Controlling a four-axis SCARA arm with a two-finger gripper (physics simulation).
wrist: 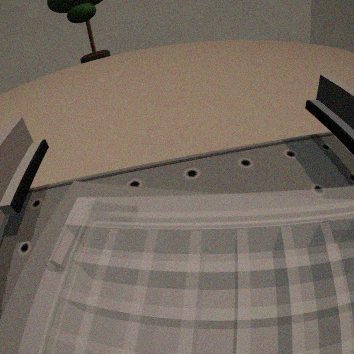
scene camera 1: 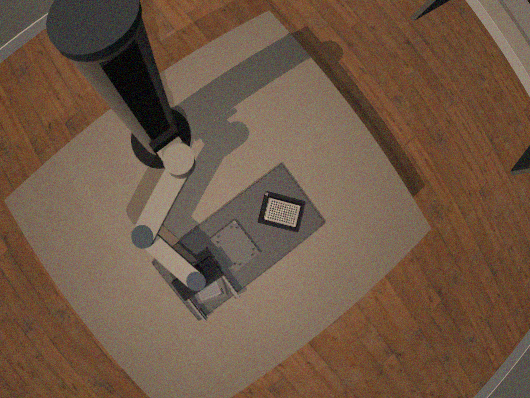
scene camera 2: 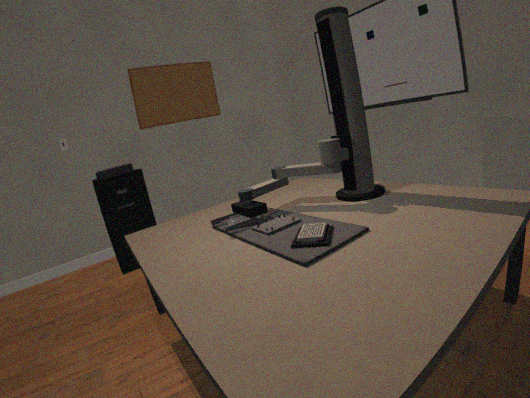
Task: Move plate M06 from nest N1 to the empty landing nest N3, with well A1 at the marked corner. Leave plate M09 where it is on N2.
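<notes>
A clear gridded plate lies at the left end of the board, under the gripper, partly hidden by the hand in scene camera 1. It sits slightly turned relative to the fingers in the wrist view. My gripper is open, low over the board, with one finger to each side of the plate. A grey nest with small corner pins stands empty in the middle. A white many-well plate sits on a black nest at the right. No plate or nest labels are readable.
The dark board lies on the tan table. The arm's column stands behind the board. A dark cabinet stands beyond the table, and a plant shows behind it in the wrist view.
</notes>
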